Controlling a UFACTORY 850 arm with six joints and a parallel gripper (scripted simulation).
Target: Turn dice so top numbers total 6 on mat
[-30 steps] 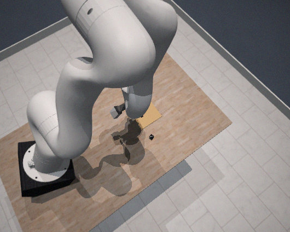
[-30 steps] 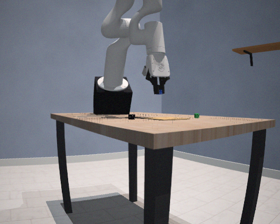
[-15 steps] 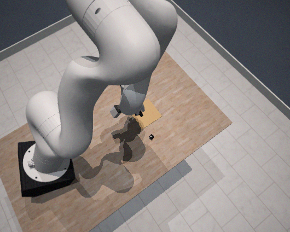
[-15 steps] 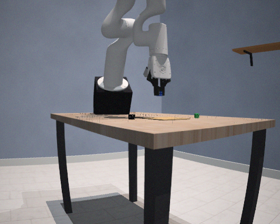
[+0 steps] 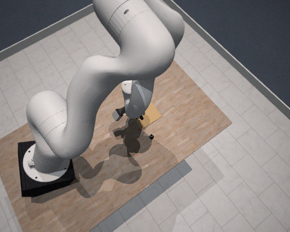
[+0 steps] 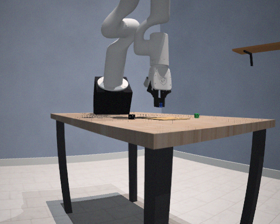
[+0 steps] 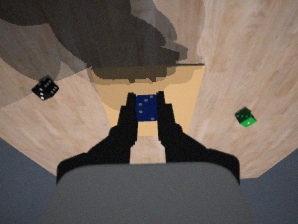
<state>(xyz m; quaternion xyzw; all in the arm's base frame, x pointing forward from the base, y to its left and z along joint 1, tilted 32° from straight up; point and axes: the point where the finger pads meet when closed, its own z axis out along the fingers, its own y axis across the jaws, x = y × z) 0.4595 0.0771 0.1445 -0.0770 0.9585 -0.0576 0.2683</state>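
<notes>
My hand is 5 cm short of the tan mat, 1 cm to the right of it and 7 cm above it. From my hand the other things lie so: blue die (1 cm below); then black die (2 cm ahead, 14 cm to the right, 6 cm below); then green die (5 cm ahead, 17 cm to the left, 6 cm below).
</notes>
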